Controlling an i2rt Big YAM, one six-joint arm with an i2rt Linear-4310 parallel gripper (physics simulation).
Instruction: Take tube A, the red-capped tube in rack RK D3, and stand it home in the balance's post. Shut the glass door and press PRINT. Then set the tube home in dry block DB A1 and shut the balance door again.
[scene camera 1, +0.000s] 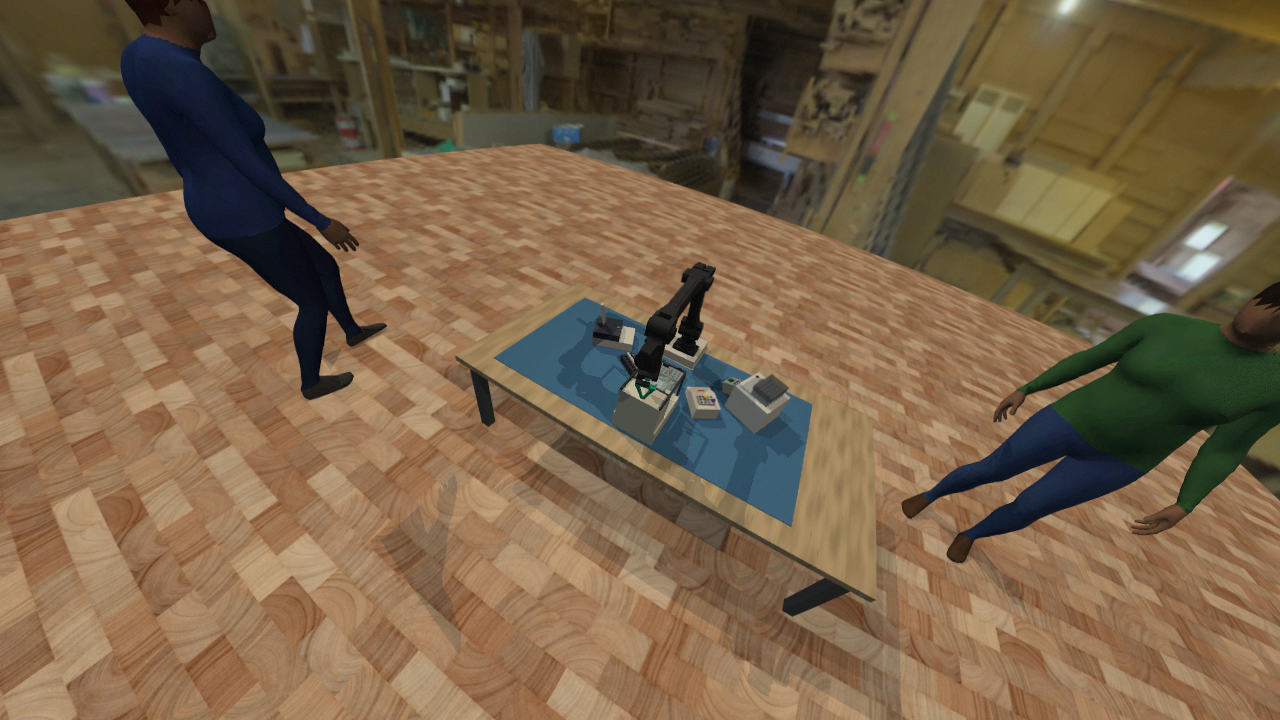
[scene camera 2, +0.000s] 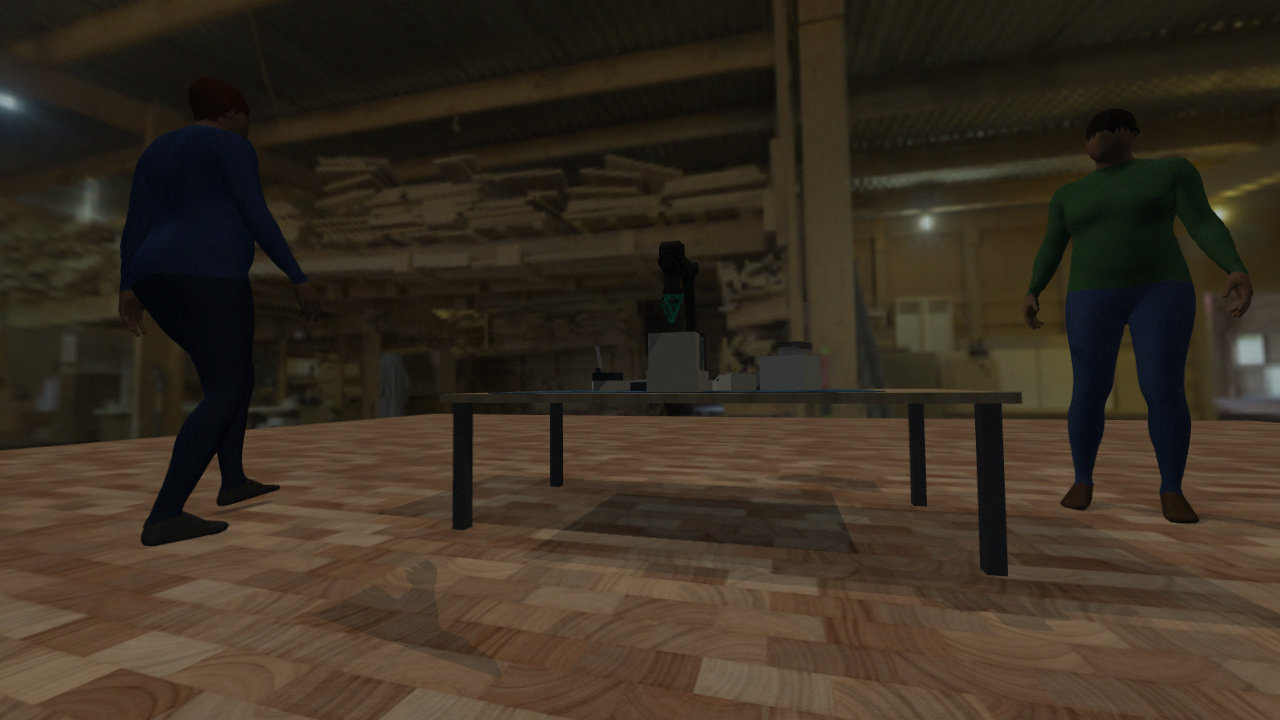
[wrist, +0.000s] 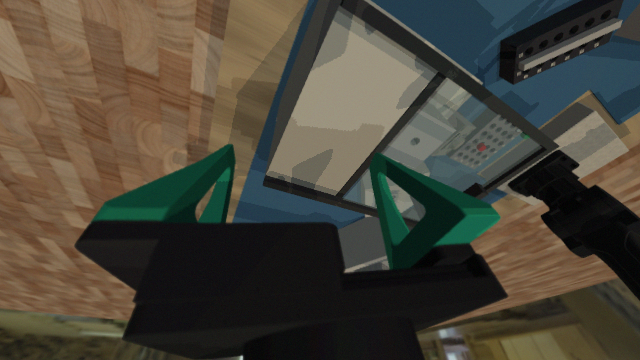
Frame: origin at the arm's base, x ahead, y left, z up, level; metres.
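Seen in the pictures: gripper, fingertip midpoint: (scene camera 1: 644, 389) (scene camera 2: 672, 320) (wrist: 307, 156); arm's base at its link origin: (scene camera 1: 685, 348) (wrist: 539, 173).
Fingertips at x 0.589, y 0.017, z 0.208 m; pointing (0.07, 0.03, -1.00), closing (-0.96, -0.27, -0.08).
Pixels of each thing's middle, then the offset from my fingertips to it. "pt": a spot on its surface instead.
- balance at the middle of its body: (wrist: 407, 127) (scene camera 2: 681, 361) (scene camera 1: 654, 390) 0.149 m back, 0.000 m left, 0.136 m down
- low white device with coloured spots, body centre: (wrist: 393, 191) (scene camera 2: 733, 381) (scene camera 1: 702, 400) 0.303 m back, 0.180 m left, 0.212 m down
- bigger white device at the middle of its body: (wrist: 393, 252) (scene camera 2: 780, 366) (scene camera 1: 751, 391) 0.429 m back, 0.358 m left, 0.152 m down
- device with an upright rod, surface spot: (scene camera 1: 612, 333) pt 0.397 m back, 0.346 m right, 0.167 m down
My gripper (scene camera 1: 645, 389) (scene camera 2: 671, 320) (wrist: 307, 156) is open and empty, its green fingers spread above the balance. The balance (scene camera 1: 639, 417) (scene camera 2: 676, 362) (wrist: 350, 100) is a pale box; a dark frame with clear glass lies across the wrist view, and I cannot tell how far the door is open. Tube A's red cap (wrist: 481, 147) shows through the glass, in a pale rack (wrist: 468, 159) with many holes. The red cap is away from my fingers. A pale part with one dark hole (wrist: 415, 141) also shows through the glass. The PRINT key and DB A1 cannot be made out.
A black strip with a row of holes (wrist: 560, 42) lies beyond the frame. A low white device with coloured spots (scene camera 1: 703, 402) and a bigger white device (scene camera 1: 758, 410) stand right of the balance. A device with an upright rod (scene camera 1: 612, 333) stands at left. Two people stand near the table.
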